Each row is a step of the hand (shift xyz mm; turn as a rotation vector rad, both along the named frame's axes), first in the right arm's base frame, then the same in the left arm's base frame.
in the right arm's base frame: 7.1 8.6 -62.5 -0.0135 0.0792 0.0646
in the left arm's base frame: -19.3 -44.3 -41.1 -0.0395 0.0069 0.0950
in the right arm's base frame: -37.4 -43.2 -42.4 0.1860 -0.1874 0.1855
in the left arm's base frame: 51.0 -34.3 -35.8 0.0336 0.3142 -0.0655
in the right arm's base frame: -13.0 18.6 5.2 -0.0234 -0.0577 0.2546
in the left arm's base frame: -3.9 -11.1 20.1 0.0911 0.1929 0.1523
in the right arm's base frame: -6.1 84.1 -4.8 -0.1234 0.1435 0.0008
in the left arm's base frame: -57.3 -40.7 46.9 -0.0198 -0.1271 0.1388
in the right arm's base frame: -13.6 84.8 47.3 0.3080 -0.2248 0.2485
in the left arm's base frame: -45.8 -7.8 86.3 -0.0138 0.4437 -0.1004
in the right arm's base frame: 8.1 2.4 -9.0 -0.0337 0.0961 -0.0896
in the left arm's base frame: -8.4 -2.8 -8.6 -0.0584 -0.1221 0.0086
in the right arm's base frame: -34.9 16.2 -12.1 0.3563 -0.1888 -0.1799
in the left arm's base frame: 10.4 -35.0 17.1 -0.1291 0.1488 -0.3952
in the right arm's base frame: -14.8 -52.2 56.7 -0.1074 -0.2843 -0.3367
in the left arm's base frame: 55.2 53.3 16.2 0.2339 -0.1887 -0.3397
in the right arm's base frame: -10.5 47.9 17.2 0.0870 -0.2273 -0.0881
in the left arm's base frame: -25.2 -12.8 43.6 0.0936 0.0774 -0.2286
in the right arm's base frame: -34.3 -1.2 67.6 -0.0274 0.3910 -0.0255
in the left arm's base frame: 33.1 29.6 61.5 -0.2673 -0.1910 0.2153
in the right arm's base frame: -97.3 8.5 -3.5 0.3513 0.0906 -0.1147
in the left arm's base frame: 59.4 -61.1 47.8 -0.3190 0.0805 -0.1911
